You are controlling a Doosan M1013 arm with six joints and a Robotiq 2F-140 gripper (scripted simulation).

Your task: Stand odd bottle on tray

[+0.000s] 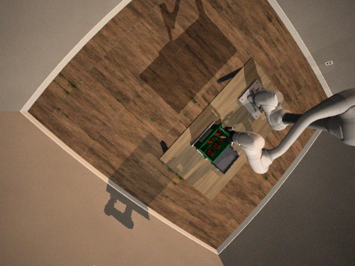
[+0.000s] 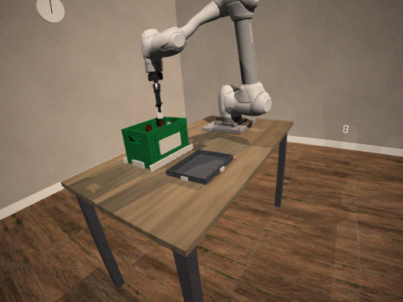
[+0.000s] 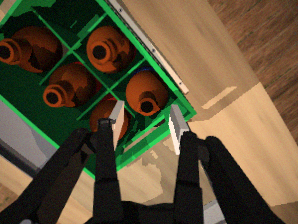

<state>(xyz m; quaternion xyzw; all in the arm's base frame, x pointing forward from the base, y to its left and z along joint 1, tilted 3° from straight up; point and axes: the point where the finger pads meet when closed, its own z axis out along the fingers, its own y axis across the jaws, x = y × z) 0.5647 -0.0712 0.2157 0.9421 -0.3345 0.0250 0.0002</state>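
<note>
Right now the green crate is 9 cm ahead of my hand, 5 cm to the left of it and 13 cm below it. The rest, counted from my hand: dark grey tray 7 cm ahead, 33 cm to the left, 20 cm below.
</note>
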